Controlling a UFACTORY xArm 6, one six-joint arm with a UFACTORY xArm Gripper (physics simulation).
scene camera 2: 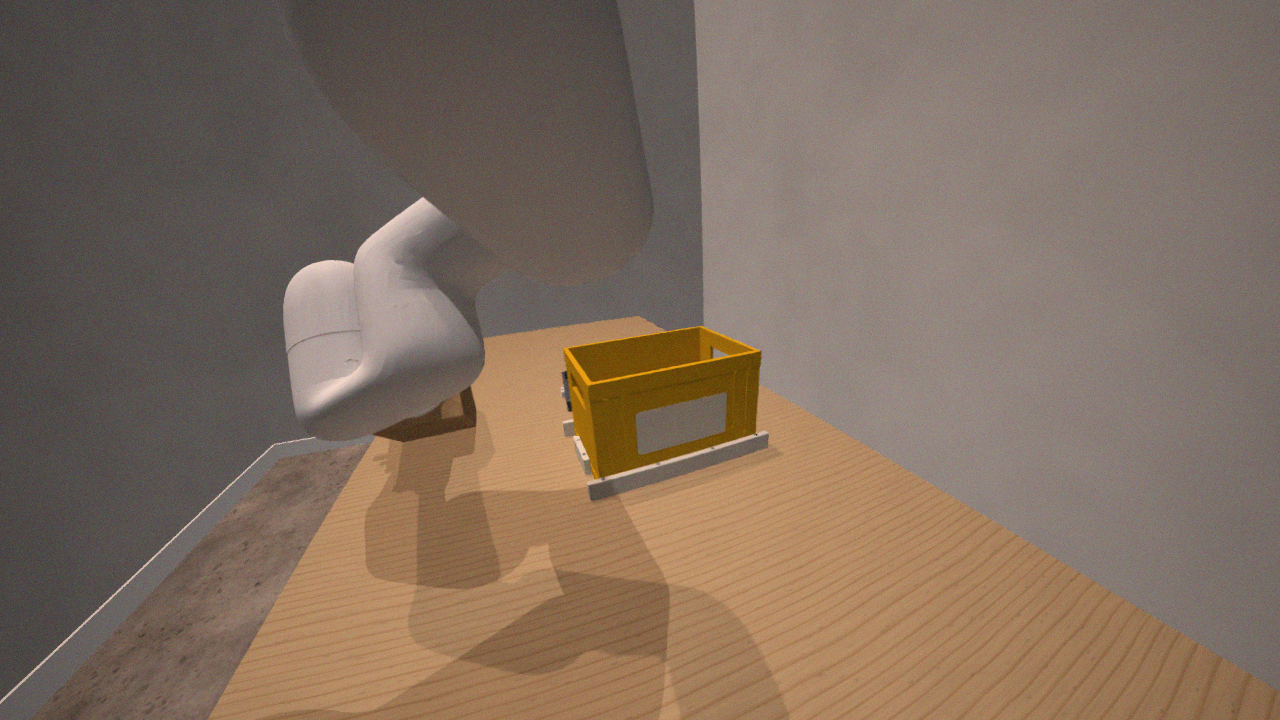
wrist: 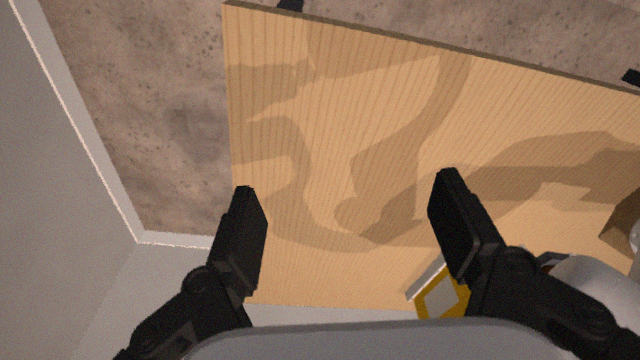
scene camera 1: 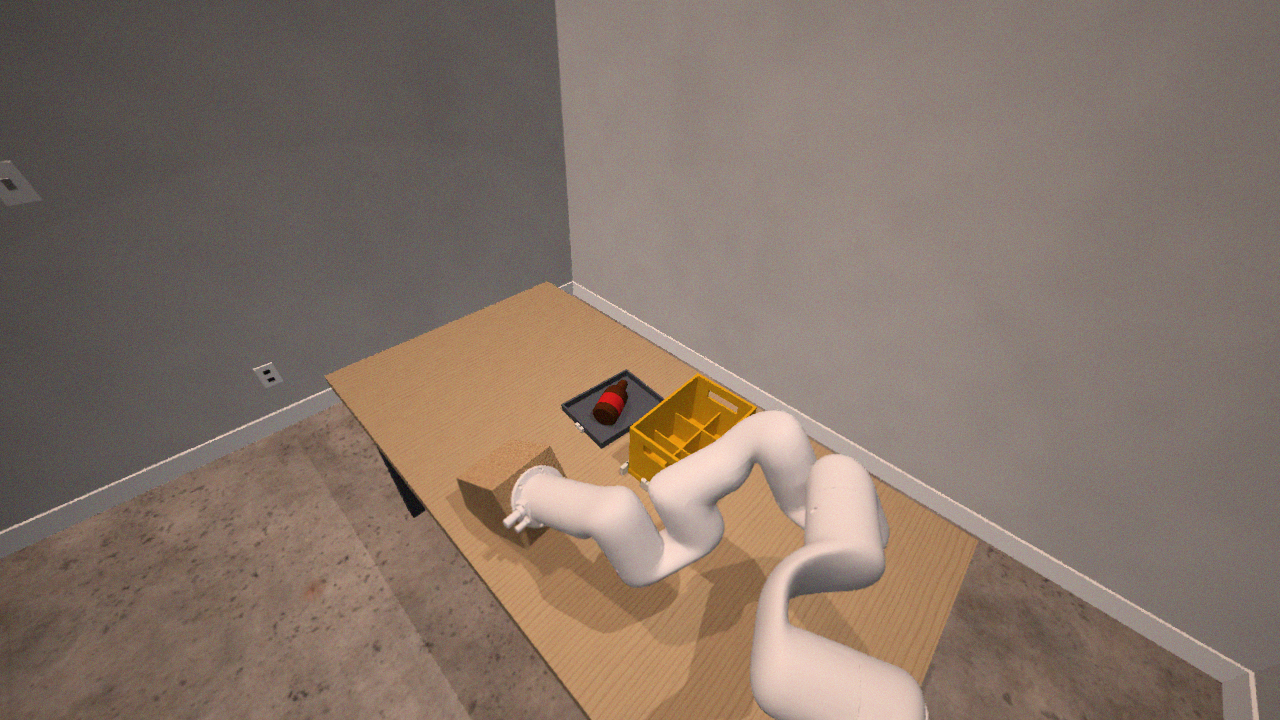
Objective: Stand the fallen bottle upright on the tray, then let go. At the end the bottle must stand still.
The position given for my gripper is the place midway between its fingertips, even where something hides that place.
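My gripper (wrist: 344, 197), visible. Dark grey tray (scene camera 1: 641, 398). Brown bottle (scene camera 1: 610, 405); scene camera 2 misses it, hidden by the yellow crate. That crate (scene camera 2: 636, 401), visible too in scene camera 1 (scene camera 1: 688, 420). White rail (scene camera 2: 615, 484).
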